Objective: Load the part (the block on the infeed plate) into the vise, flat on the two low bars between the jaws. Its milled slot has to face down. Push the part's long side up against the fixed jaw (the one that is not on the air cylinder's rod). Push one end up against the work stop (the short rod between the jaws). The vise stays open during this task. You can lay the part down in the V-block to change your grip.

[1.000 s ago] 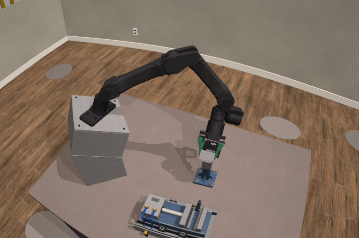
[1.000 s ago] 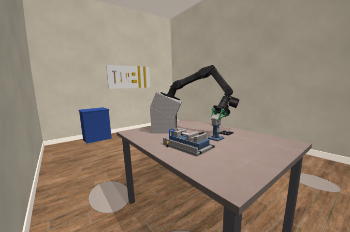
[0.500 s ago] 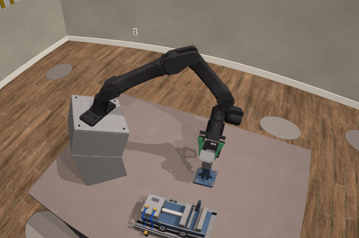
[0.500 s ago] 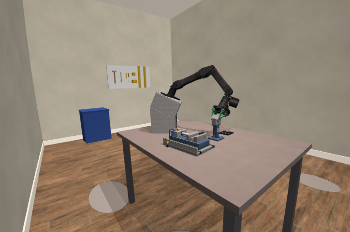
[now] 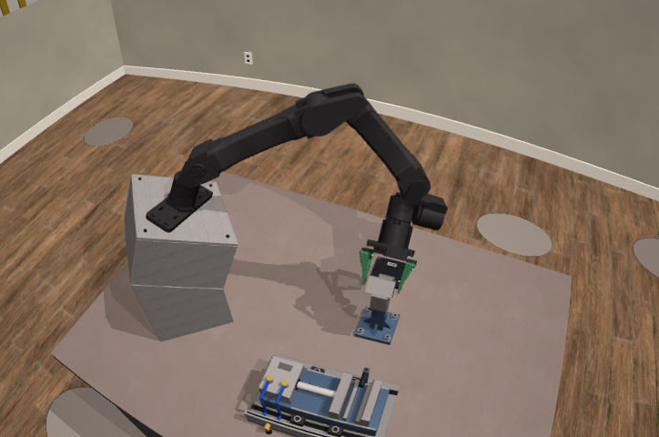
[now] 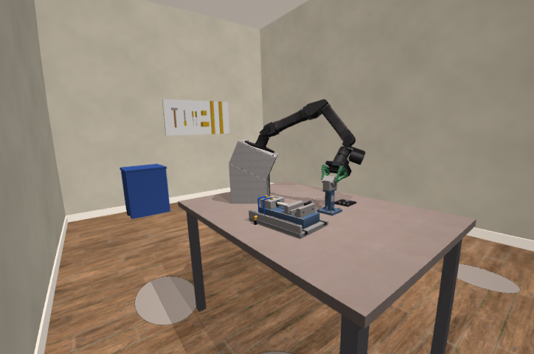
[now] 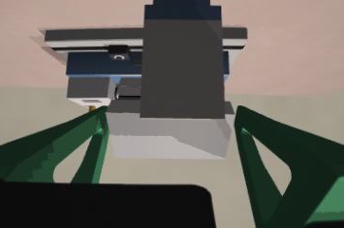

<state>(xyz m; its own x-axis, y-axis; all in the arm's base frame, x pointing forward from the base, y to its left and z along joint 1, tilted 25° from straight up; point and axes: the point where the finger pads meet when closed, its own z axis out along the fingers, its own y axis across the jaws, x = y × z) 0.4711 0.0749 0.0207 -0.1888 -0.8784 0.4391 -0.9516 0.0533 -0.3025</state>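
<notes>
Right now my hand is 10 mm above the part. The rest, counted from my hand: black infeed plate 20 mm behind, 170 mm to the left, 160 mm below; work stop rod 40 mm ahead, 210 mm to the right, 70 mm below; piston rod 50 mm behind, 260 mm to the right, 80 mm below.
</notes>
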